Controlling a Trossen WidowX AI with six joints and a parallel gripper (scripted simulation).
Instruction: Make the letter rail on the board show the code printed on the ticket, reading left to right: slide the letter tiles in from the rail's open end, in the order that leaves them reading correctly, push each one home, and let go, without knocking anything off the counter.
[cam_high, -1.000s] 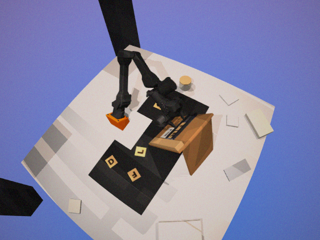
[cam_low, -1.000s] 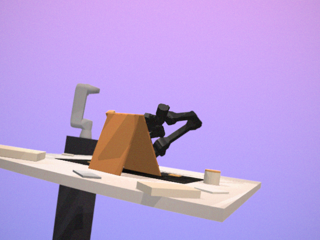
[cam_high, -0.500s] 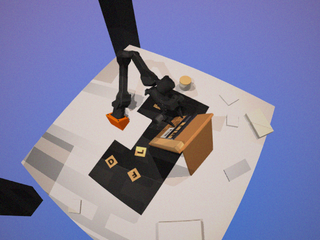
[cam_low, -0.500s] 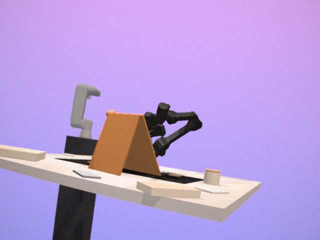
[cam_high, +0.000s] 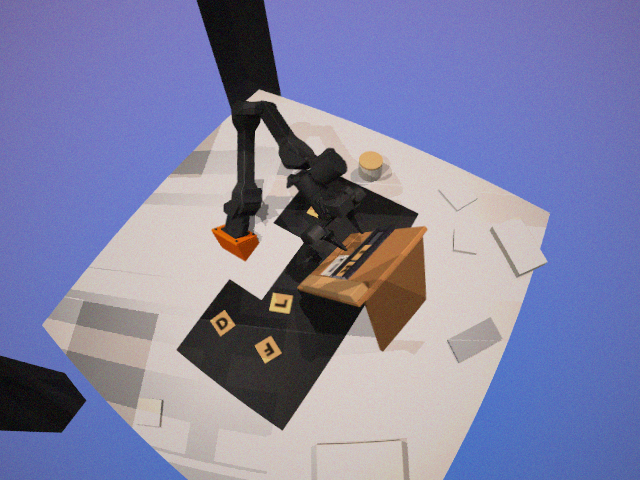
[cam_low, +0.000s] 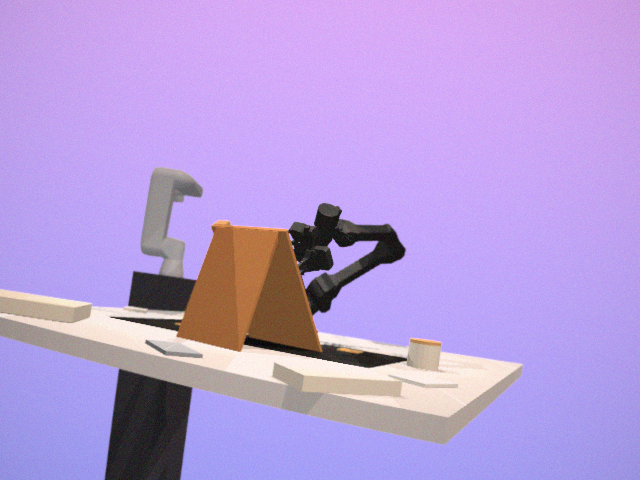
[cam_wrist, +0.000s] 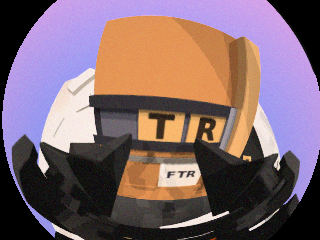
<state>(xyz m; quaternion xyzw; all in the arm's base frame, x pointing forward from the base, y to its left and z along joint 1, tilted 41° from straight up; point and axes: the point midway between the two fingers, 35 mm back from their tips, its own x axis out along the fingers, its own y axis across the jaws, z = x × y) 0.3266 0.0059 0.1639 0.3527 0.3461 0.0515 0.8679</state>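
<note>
Now: the white ticket 30 mm behind my gripper tip, 40 mm to the right of it and 100 mm below it. From my gripper tip the other things lie so: grey slab: 400 mm ahead, 10 mm to the left, 190 mm below.
</note>
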